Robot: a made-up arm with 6 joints. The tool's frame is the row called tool.
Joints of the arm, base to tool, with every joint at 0 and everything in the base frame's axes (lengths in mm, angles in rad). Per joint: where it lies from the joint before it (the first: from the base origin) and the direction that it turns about. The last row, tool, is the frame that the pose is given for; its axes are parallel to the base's.
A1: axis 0 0 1 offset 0 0 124.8
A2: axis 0 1 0 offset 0 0 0
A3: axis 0 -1 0 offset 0 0 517.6
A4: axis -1 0 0 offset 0 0 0
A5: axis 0 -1 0 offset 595.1 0 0
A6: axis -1 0 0 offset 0 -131.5 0
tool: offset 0 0 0
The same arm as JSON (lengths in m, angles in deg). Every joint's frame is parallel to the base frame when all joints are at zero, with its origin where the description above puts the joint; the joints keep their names.
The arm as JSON. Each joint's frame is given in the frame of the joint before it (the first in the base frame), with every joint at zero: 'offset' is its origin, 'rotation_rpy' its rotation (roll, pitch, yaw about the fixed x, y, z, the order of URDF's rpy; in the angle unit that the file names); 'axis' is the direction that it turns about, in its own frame. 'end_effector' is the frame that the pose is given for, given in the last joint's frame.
{
  "length_unit": "m",
  "angle_unit": "deg",
  "chain": [
    {
      "id": "A1",
      "offset": [
        0.0,
        0.0,
        0.1248
      ],
      "rotation_rpy": [
        0.0,
        0.0,
        0.0
      ],
      "axis": [
        0.0,
        0.0,
        1.0
      ]
    },
    {
      "id": "A2",
      "offset": [
        0.0,
        0.0,
        0.0
      ],
      "rotation_rpy": [
        0.0,
        0.0,
        0.0
      ],
      "axis": [
        0.0,
        1.0,
        0.0
      ]
    },
    {
      "id": "A3",
      "offset": [
        0.0,
        0.0,
        0.5176
      ],
      "rotation_rpy": [
        0.0,
        0.0,
        0.0
      ],
      "axis": [
        0.0,
        -1.0,
        0.0
      ]
    },
    {
      "id": "A4",
      "offset": [
        0.0,
        0.0,
        0.0
      ],
      "rotation_rpy": [
        0.0,
        0.0,
        0.0
      ],
      "axis": [
        -1.0,
        0.0,
        0.0
      ]
    },
    {
      "id": "A5",
      "offset": [
        0.5951,
        0.0,
        0.0
      ],
      "rotation_rpy": [
        0.0,
        0.0,
        0.0
      ],
      "axis": [
        0.0,
        -1.0,
        0.0
      ]
    },
    {
      "id": "A6",
      "offset": [
        0.0,
        -0.1315,
        0.0
      ],
      "rotation_rpy": [
        0.0,
        0.0,
        0.0
      ],
      "axis": [
        -1.0,
        0.0,
        0.0
      ]
    }
  ],
  "end_effector": {
    "offset": [
      0.0,
      0.0,
      0.0
    ],
    "rotation_rpy": [
      0.0,
      0.0,
      0.0
    ]
  }
}

